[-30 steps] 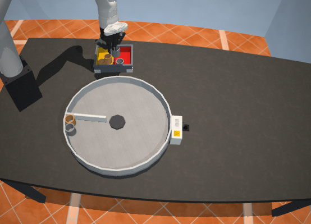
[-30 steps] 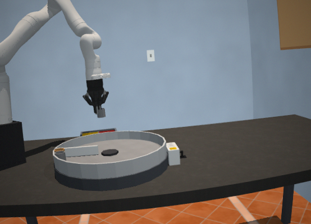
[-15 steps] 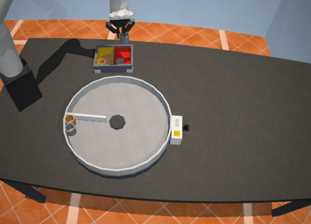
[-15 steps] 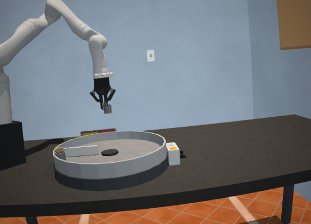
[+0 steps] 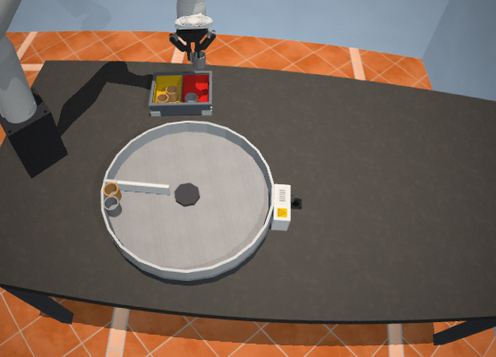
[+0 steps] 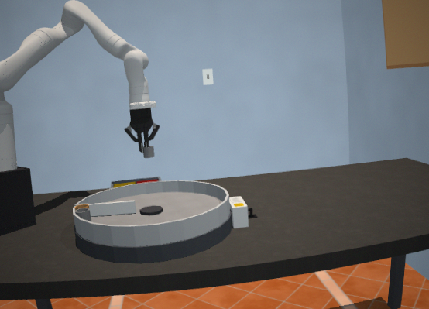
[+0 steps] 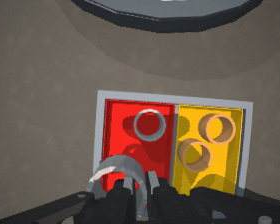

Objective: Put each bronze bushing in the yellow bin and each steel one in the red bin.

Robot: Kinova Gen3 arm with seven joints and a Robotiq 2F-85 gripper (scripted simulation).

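Right now the yellow bin is 40 mm behind my hand, 10 mm to the right of it and 150 mm below it. Round my hand: turntable (60 mm ahead, 380 mm to the right, 120 mm below).
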